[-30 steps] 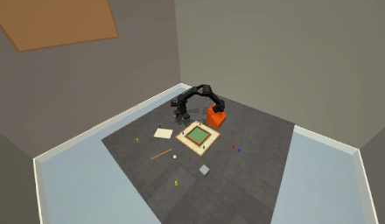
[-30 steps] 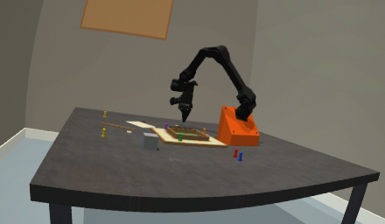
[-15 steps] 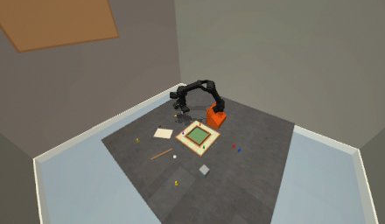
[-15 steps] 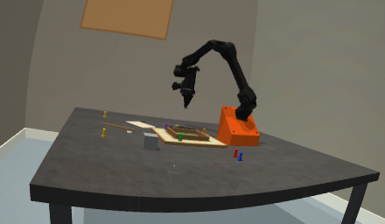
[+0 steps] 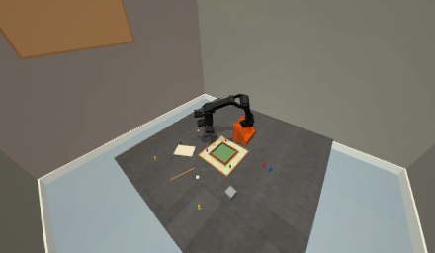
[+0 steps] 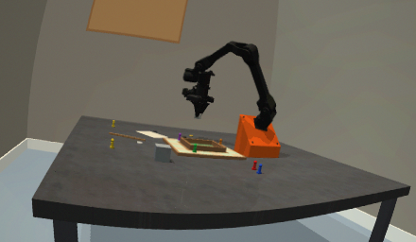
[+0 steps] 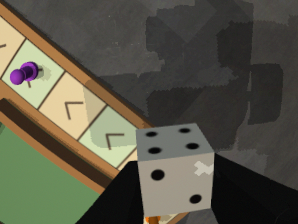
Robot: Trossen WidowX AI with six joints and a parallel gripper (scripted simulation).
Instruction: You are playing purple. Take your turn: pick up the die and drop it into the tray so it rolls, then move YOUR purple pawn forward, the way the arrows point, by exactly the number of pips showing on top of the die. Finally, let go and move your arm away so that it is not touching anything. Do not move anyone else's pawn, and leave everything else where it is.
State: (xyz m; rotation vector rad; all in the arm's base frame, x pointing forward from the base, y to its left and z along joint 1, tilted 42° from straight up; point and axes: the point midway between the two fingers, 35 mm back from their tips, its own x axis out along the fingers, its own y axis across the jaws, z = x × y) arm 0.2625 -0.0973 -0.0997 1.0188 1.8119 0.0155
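Now: gripper tip 10 cm above the purple pawn, 9 cm short of it and 5 cm to the right of it. Round my gripper tip: white die: right at my gripper tip; then orange pawn: 10 cm below, 10 cm behind, 9 cm to the left; then cream card: 20 cm ahead, 13 cm below, 9 cm to the right.
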